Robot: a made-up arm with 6 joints.
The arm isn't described. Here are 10 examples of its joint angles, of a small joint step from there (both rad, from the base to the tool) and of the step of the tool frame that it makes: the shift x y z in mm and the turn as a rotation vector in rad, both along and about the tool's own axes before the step.
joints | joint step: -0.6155 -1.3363 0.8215 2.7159 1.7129 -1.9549 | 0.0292 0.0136 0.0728 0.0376 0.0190 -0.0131
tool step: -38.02 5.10 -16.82 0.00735 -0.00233 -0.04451
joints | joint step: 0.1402 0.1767 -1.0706 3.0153 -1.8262 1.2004 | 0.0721 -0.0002 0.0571 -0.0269 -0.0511 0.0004
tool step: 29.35 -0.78 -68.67 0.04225 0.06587 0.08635
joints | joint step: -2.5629 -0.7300 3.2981 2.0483 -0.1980 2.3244 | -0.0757 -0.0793 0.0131 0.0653 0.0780 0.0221
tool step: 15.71 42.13 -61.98 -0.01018 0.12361 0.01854
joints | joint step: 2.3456 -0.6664 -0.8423 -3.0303 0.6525 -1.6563 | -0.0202 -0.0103 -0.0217 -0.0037 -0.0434 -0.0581
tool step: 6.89 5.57 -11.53 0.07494 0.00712 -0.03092
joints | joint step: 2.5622 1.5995 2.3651 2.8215 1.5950 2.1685 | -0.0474 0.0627 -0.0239 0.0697 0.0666 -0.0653
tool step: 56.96 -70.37 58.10 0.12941 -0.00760 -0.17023
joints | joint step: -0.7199 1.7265 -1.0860 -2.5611 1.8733 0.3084 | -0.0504 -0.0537 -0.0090 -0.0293 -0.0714 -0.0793
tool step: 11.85 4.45 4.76 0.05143 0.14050 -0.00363
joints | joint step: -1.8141 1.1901 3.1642 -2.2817 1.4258 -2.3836 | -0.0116 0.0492 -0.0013 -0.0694 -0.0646 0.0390
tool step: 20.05 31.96 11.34 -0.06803 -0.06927 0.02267
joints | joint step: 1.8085 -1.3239 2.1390 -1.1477 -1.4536 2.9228 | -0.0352 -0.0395 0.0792 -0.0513 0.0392 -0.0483
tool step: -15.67 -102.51 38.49 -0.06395 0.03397 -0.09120
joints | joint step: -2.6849 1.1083 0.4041 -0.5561 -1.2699 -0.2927 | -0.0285 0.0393 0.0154 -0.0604 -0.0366 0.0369
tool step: 7.57 -29.64 27.93 0.01509 0.06114 0.05269
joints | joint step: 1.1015 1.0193 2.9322 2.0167 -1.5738 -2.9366 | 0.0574 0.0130 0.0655 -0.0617 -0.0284 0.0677
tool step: 2.18 10.72 33.72 -0.02987 -0.03909 -0.12882
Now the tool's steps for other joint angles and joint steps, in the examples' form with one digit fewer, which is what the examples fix.
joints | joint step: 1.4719 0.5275 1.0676 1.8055 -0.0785 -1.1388 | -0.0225 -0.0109 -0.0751 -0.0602 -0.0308 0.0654
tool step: 12.5 6.5 -52.5 -0.0226 0.0802 -0.0012
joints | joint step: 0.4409 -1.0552 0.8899 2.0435 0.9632 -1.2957 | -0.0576 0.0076 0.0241 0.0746 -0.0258 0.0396
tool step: 27.9 15.5 17.5 -0.1343 0.0902 0.0117
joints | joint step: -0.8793 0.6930 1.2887 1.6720 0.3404 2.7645 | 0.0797 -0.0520 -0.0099 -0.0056 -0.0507 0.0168
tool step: 0.4 40.7 -92.4 0.0174 0.0315 0.0542
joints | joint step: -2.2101 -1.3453 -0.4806 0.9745 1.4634 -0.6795 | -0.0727 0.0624 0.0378 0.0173 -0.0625 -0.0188
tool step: 7.7 -22.4 -50.6 0.0028 0.1343 -0.0193
